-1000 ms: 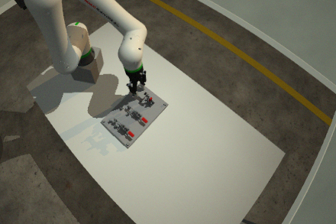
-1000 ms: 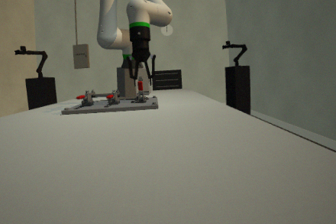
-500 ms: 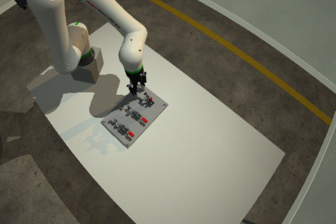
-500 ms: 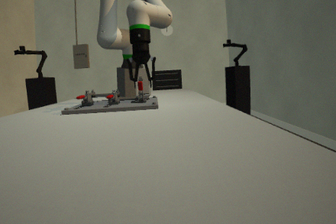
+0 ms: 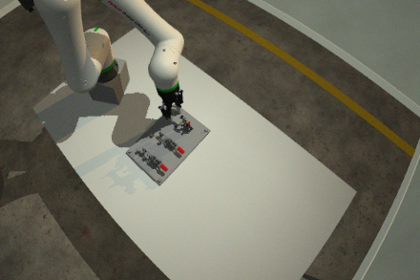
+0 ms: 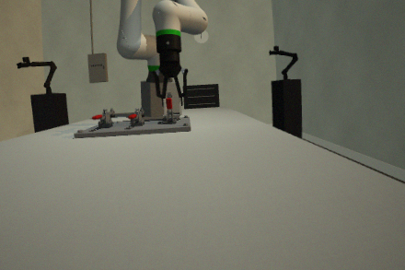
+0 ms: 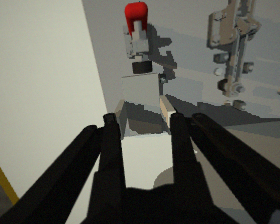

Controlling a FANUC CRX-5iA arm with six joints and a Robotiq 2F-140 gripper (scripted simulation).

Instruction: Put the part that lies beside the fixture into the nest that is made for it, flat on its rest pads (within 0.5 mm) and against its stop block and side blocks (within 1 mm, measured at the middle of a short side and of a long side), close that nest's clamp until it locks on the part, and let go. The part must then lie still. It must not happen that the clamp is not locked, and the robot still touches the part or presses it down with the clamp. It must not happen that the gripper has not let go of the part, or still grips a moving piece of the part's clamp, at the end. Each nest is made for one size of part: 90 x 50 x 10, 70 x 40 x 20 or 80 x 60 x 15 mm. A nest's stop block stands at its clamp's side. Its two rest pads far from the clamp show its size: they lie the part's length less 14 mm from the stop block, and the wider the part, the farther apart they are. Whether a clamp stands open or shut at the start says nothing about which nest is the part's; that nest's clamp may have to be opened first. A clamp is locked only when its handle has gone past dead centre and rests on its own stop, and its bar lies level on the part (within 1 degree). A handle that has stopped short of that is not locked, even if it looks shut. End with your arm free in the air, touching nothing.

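Right now the grey fixture plate is 4 cm ahead of my hand, 12 cm to the right of it and 6 cm below it. From my hand the other things lie so: grey part 3 cm below.
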